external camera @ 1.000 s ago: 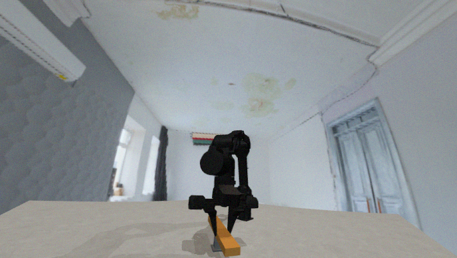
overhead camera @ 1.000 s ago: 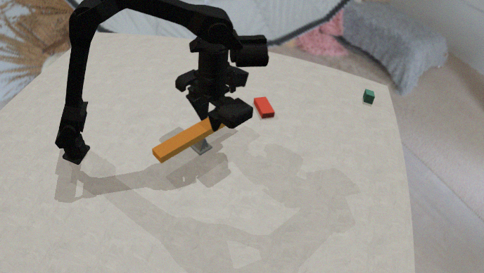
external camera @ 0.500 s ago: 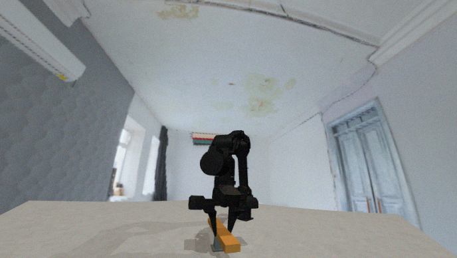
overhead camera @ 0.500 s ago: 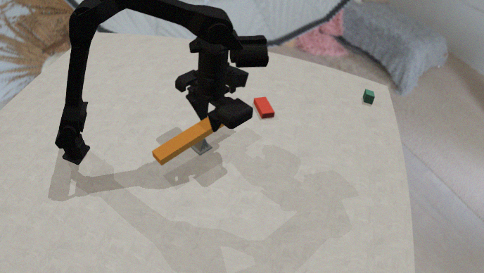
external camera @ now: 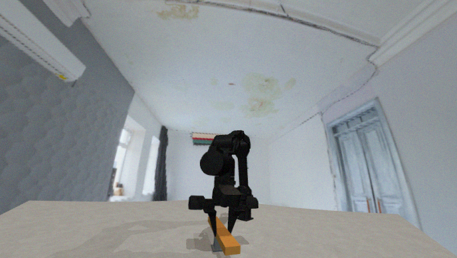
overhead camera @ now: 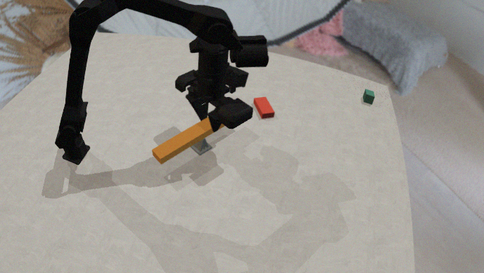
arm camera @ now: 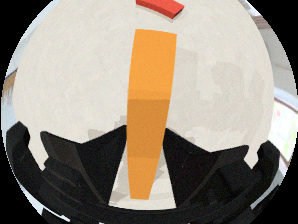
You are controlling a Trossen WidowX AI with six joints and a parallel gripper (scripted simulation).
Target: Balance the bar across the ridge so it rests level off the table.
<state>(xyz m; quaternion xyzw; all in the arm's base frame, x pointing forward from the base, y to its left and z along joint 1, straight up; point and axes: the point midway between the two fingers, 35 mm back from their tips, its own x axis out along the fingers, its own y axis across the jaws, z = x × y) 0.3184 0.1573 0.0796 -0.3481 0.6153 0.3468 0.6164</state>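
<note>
The orange bar is 1 cm behind my gripper tip and 2 cm to the right of it. The rest, counted from my gripper tip: small green cube (42 cm ahead, 34 cm to the left, 3 cm below); then red block (10 cm ahead, 15 cm to the left, 4 cm below).
</note>
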